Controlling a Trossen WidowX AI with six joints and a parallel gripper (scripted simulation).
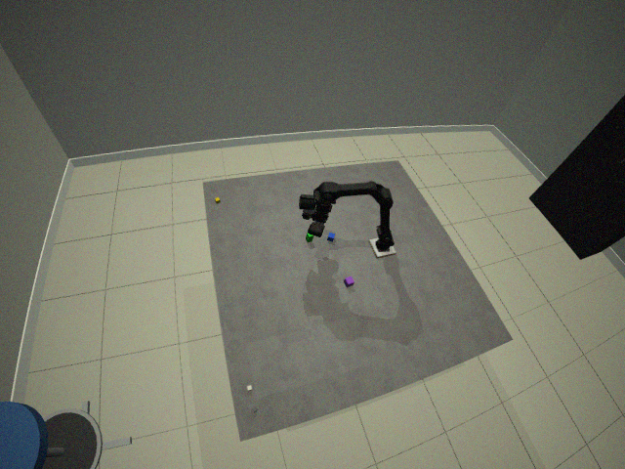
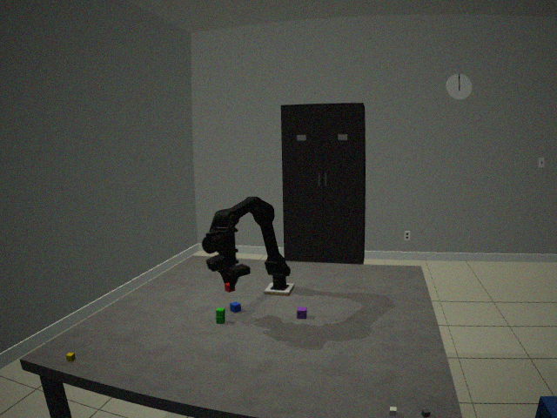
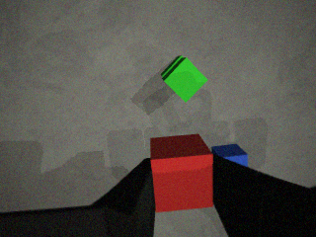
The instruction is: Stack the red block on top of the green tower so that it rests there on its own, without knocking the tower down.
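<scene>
The blue block is 120 mm below my gripper tip, 90 mm behind it and 30 mm to the right of it. Round my gripper tip: purple block 230 mm to the left, 130 mm behind, 110 mm below; then red block 10 mm above; then yellow block 490 mm ahead, 320 mm to the right, 120 mm below.
</scene>
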